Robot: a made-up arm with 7 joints.
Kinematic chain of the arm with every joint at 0, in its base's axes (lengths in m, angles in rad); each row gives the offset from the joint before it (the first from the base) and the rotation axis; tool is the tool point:
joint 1: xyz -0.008 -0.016 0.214 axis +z
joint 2: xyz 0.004 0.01 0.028 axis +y
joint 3: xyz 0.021 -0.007 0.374 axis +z
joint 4: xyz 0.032 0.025 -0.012 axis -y
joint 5: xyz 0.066 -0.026 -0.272 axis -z
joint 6: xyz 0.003 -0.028 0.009 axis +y
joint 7: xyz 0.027 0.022 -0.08 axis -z
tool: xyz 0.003 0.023 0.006
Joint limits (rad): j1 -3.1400..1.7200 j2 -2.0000..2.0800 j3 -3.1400..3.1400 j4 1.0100..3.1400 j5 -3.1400..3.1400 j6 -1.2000..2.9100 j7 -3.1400..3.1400
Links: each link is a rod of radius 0.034 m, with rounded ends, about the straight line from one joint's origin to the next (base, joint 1, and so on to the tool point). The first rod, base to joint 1, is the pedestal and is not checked.
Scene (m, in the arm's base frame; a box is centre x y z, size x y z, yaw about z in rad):
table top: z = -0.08
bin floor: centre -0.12 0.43 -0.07 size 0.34 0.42 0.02 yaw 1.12
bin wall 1: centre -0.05 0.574 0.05 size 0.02 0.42 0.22 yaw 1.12
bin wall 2: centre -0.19 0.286 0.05 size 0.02 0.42 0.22 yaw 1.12
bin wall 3: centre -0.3 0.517 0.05 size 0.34 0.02 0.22 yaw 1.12
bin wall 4: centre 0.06 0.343 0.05 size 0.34 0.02 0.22 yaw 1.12
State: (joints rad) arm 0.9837 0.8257 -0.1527 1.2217 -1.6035 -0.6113 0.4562
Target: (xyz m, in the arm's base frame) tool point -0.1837 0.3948 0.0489
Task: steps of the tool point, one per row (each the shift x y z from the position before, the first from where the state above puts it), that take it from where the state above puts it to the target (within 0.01 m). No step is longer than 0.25 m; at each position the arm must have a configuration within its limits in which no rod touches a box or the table.
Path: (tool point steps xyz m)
1: -0.1249 0.1203 0.0878
2: -0.1572 0.0471 0.1230
3: -0.1460 -0.0364 0.1374
4: -0.0125 0.0145 -0.1836
5: 0.0028 -0.0489 -0.1704
6: 0.0233 -0.0957 -0.1299

